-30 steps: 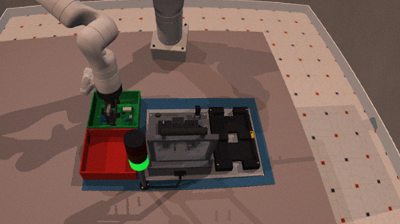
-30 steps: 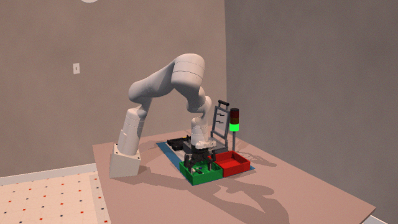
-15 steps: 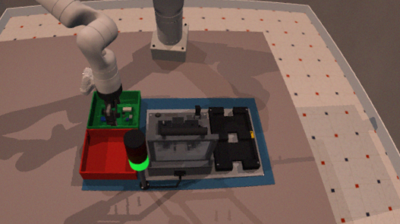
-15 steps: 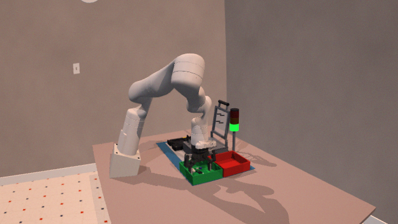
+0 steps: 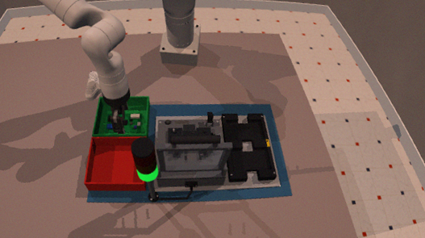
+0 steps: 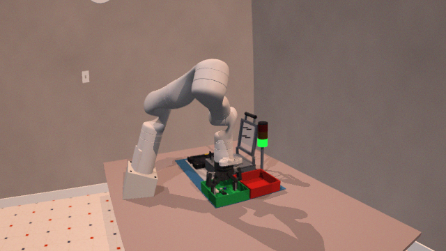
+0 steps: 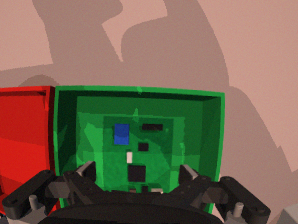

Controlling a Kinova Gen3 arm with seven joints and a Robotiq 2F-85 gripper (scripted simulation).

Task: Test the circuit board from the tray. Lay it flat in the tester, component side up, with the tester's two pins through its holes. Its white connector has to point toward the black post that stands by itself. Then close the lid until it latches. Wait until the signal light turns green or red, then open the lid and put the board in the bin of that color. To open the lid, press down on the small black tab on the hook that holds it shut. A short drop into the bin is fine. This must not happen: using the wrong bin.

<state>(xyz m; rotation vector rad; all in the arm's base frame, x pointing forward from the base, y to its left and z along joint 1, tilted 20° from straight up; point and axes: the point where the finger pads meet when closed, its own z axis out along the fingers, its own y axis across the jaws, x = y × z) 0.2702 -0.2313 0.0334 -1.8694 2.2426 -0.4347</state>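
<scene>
Right now the green bin is 10 mm below my hand. The rest, counted from my hand: red bin (150 mm ahead, 30 mm to the right, 10 mm below); then green circuit board (10 mm below); then tester lid (250 mm ahead, 150 mm to the left, 170 mm above).
</scene>
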